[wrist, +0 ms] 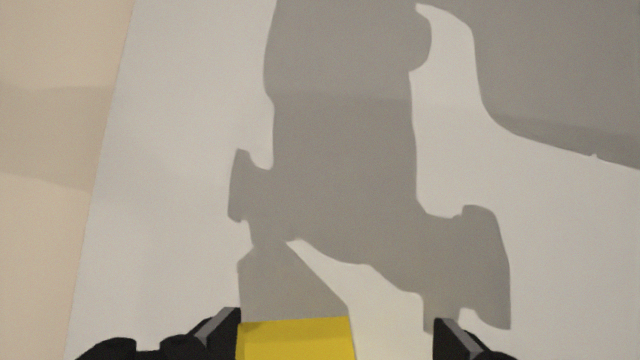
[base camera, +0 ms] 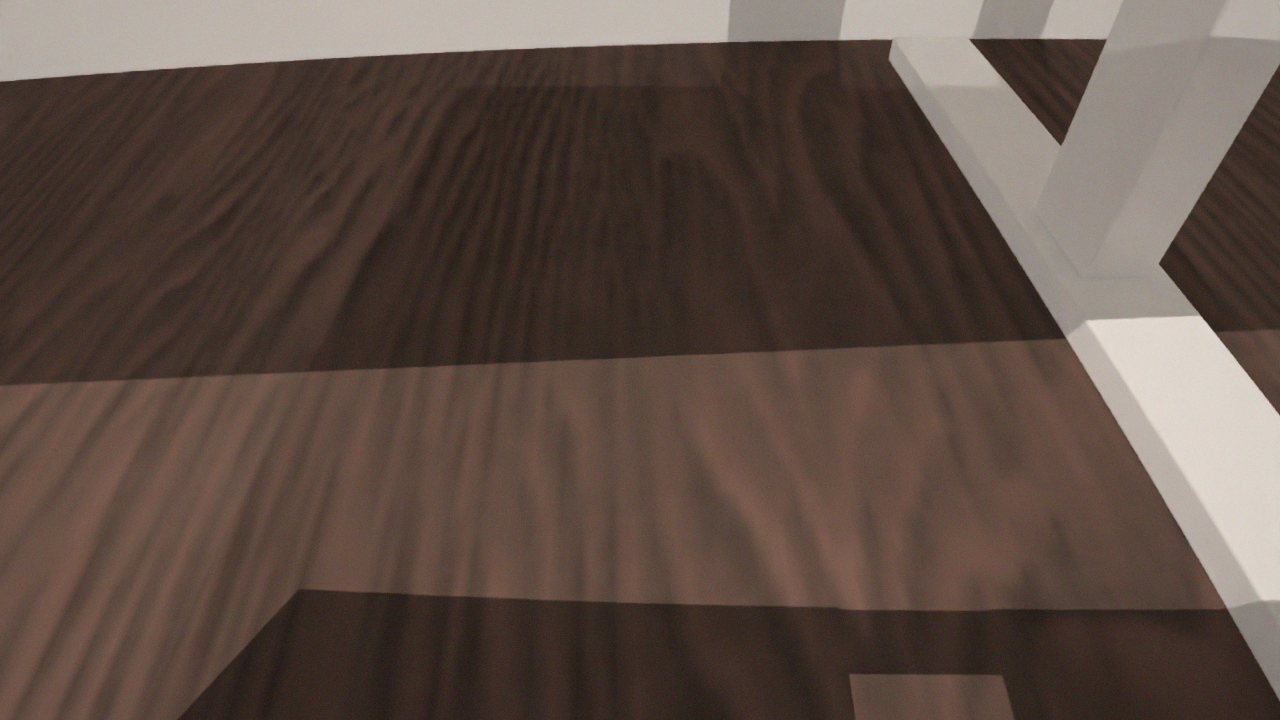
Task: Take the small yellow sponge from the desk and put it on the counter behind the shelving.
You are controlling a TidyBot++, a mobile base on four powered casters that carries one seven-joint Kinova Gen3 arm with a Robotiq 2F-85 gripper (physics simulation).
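Frame: origin at the arm's base, x left, y up, z ahead, level; metres.
Where they show: gripper, fingertip midpoint: (wrist: 335,335).
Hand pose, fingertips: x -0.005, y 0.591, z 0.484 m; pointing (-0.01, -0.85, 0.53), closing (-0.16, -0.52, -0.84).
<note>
After its pixels a point has its place.
The small yellow sponge (wrist: 295,344) {x 0.005, y 0.596, z 0.501 m} shows at the bottom of the wrist view, on the pale desk top (wrist: 165,165) {x -0.066, y 0.554, z 0.720 m}. Its lower part is cut off by the frame edge. My gripper (wrist: 335,335) {x -0.005, y 0.591, z 0.484 m} is open, with nothing held. The sponge shows between the two black fingers, close to the left one, with a wider gap to the right one. How high the fingertips are above the desk top is hard to tell. The sponge, the gripper, the counter and the shelving do not show in the base camera view.
The desk top's edge runs down the left of the wrist view, with a beige surface beyond. Shadows of the arm and gripper fall across the desk top. In the base view, a white floor rail (base camera: 1172,385) with an upright post (base camera: 1127,152) {x -0.265, y -0.285, z 0.492 m} stands at the right on dark wood flooring.
</note>
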